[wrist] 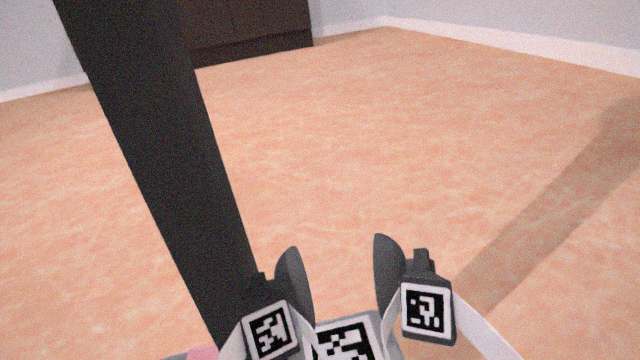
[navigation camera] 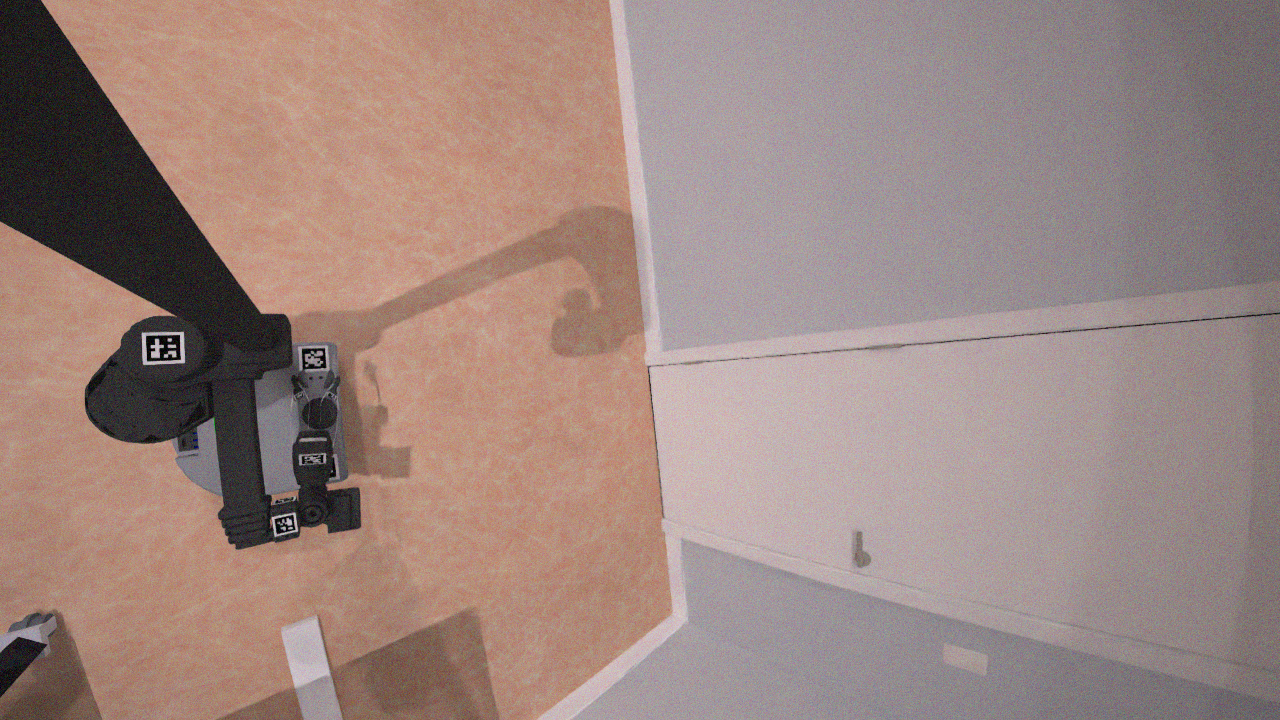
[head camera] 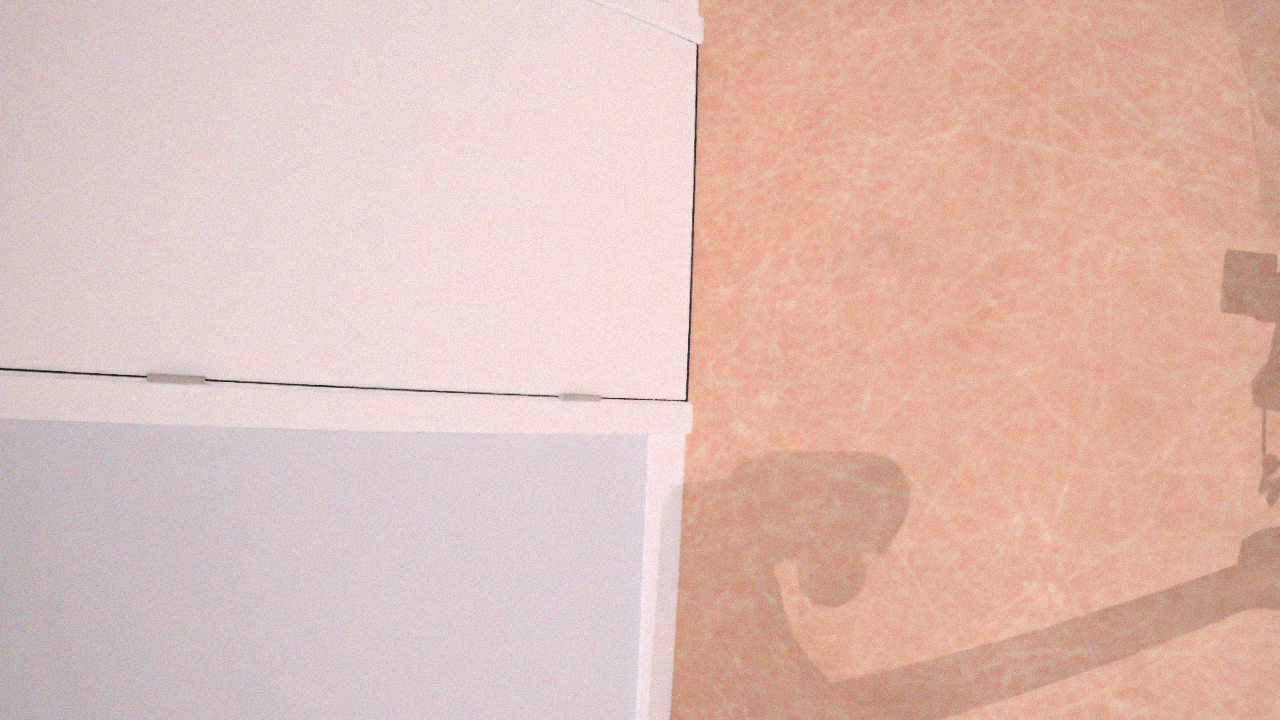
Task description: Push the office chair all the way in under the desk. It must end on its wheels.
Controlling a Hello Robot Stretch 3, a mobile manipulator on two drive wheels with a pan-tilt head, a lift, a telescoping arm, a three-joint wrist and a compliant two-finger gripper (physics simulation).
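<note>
Part of the office chair shows at the bottom left corner of the navigation view: a black base leg with a pale end and a grey caster at floor level. Its seat and back are outside the frame. A white foot of the desk lies on the floor at the bottom edge, right of the chair leg; the desk top does not show. My gripper is open and empty, folded in over my base, apart from the chair and desk. Neither chair nor desk shows in the head or wrist views.
A white door stands in the grey wall. My black mast crosses the left of the wrist view. A dark brown cabinet stands at the far wall there. Robot shadows fall on the orange floor.
</note>
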